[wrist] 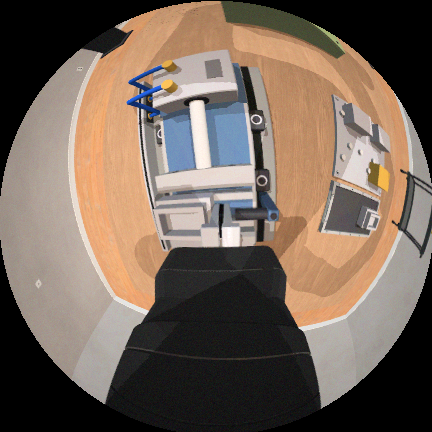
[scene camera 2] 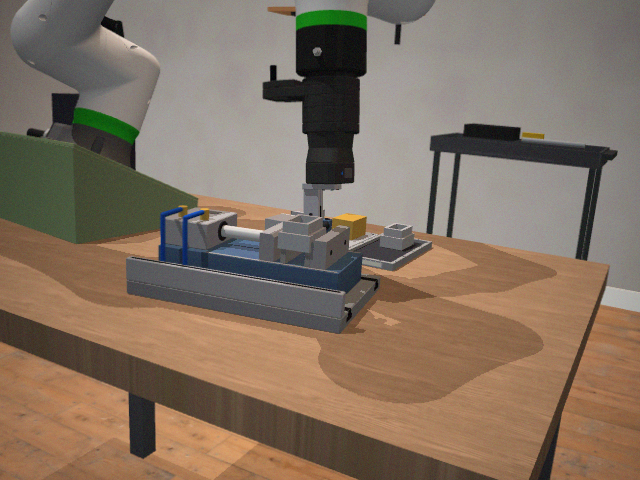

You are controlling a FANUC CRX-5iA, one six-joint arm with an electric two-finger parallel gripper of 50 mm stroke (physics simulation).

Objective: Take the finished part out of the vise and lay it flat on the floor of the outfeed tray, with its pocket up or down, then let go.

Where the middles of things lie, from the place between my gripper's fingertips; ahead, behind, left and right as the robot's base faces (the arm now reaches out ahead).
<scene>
Right now my hand is 140 mm past the grey plate [wrist: 353, 168], 280 mm to the right of it and 90 mm above it.
</scene>
